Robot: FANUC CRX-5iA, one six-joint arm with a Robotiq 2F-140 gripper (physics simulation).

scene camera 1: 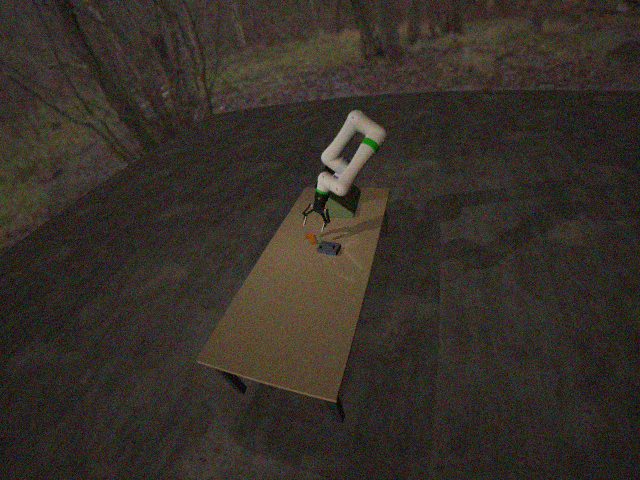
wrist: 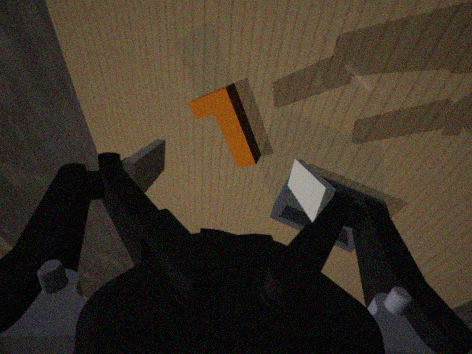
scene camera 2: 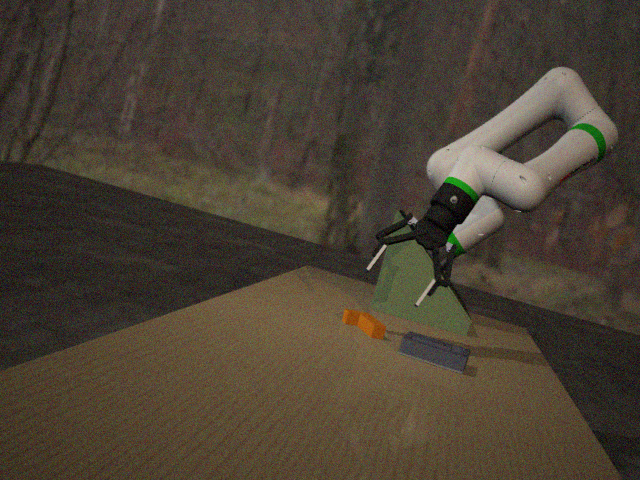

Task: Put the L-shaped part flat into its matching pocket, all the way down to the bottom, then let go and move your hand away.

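Seen in the pictures: gripper, fingertip midpoint: (scene camera 1: 313,227) (wrist: 229,163) (scene camera 2: 391,288); arm's base at its link origin: (scene camera 2: 428,251).
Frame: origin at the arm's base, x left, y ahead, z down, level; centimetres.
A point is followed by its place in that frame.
The orange L-shaped part (scene camera 1: 310,238) @[x -7.8, y 46.4, z 15.4 cm] (scene camera 2: 371,325) @[x -6.8, y 49.0, z 15.9 cm] (wrist: 231,125) @[x -7.8, y 43.7, z 15.3 cm] lies flat on the table, outside the pocket block. In the wrist view it is ahead of the fingers, its long arm slanting down to the right and its short arm pointing left. The blue-grey block with pockets (scene camera 1: 328,248) @[x 7.7, y 53.9, z 16.7 cm] (scene camera 2: 434,352) @[x 7.8, y 58.4, z 15.6 cm] (wrist: 281,204) @[x 1.7, y 53.9, z 14.7 cm] lies beside it; in the wrist view the right finger partly hides it, and its pocket shapes are hard to make out. My gripper (scene camera 1: 313,226) @[x -5.0, y 43.9, z 7.4 cm] (scene camera 2: 392,287) @[x -5.0, y 43.9, z 7.4 cm] (wrist: 229,163) @[x -5.0, y 43.9, z 7.4 cm] is open and empty, raised above the table near the part.
The wooden table (scene camera 1: 289,310) @[x -0.7, y 106.8, z 18.3 cm] (scene camera 2: 206,392) @[x -20.5, y 109.7, z 18.3 cm] (wrist: 125,60) @[x -26.6, y 39.1, z 18.3 cm] bears both things. A green wedge-like stand (scene camera 1: 341,207) @[x 8.4, y 16.0, z 8.6 cm] (scene camera 2: 408,273) @[x -3.2, y 16.7, z 6.1 cm] is under the arm, behind the block. A table edge runs along the left of the wrist view. Arm shadows fall on the table at the upper right there.
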